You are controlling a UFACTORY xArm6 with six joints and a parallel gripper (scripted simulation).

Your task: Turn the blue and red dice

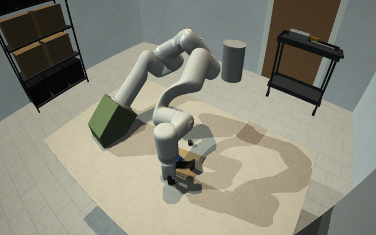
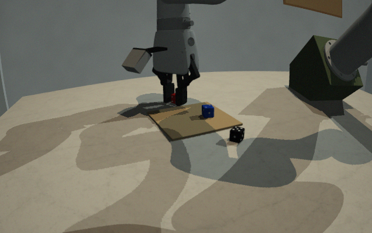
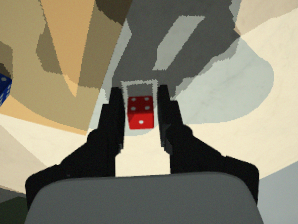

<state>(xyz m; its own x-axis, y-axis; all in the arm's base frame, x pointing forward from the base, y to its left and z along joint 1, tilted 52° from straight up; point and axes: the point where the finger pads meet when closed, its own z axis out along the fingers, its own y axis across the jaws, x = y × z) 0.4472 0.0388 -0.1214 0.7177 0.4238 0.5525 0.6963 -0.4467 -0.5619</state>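
Right now my hand is 10 mm above the red die. From my hand the other things lie so: blue die (100 mm to the left, 50 mm behind, 10 mm below); then tan mat (100 mm to the left, 20 mm below, 20 mm behind); then black die (200 mm to the left, 80 mm behind, 10 mm below).
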